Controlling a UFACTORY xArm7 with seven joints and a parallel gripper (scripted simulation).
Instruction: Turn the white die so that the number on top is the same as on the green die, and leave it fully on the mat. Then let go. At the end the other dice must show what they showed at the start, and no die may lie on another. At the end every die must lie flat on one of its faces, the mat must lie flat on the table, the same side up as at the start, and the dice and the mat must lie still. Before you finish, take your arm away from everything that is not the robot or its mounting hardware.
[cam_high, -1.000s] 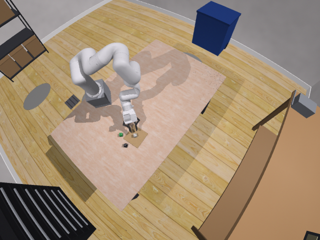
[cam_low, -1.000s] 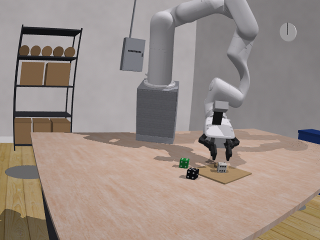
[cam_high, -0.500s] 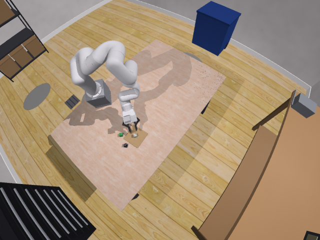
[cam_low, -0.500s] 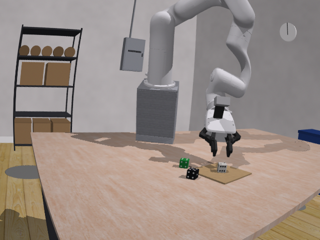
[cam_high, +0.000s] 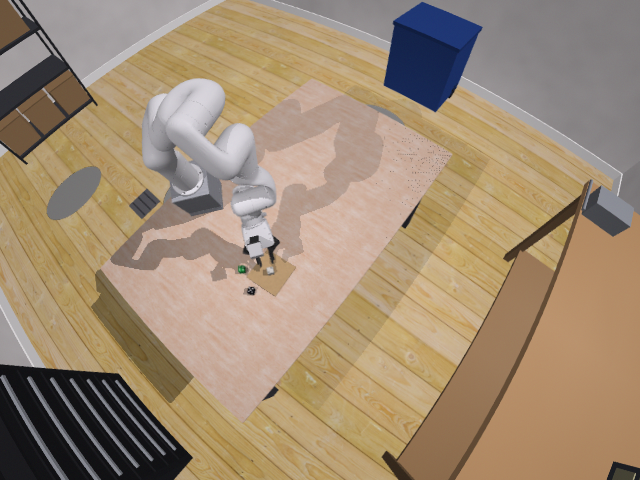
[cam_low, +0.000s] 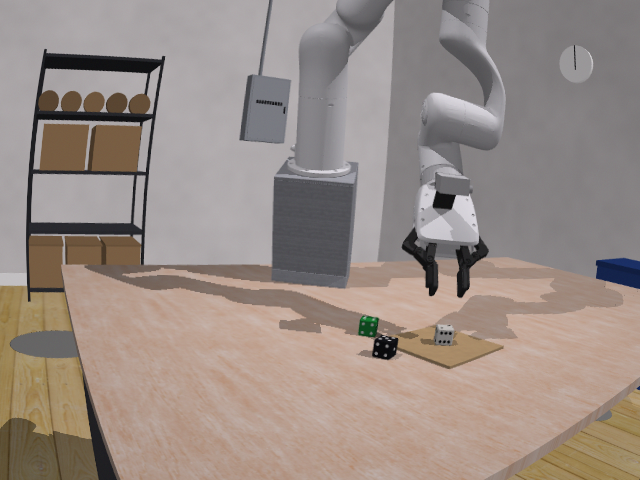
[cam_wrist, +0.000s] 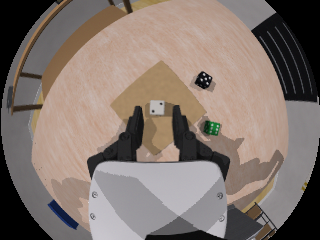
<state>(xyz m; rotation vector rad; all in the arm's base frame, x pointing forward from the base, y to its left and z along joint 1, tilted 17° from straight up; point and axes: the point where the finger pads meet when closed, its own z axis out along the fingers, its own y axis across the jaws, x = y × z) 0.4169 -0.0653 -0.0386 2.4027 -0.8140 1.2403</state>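
Now: the white die 20 mm ahead of my hand, 10 mm to the right of it and 80 mm below it. The rest, counted from my hand: green die: 80 mm behind, 70 mm to the right, 80 mm below; then brown mat: 20 mm ahead, 10 mm to the right, 90 mm below; then black die: 120 mm to the right, 80 mm below.
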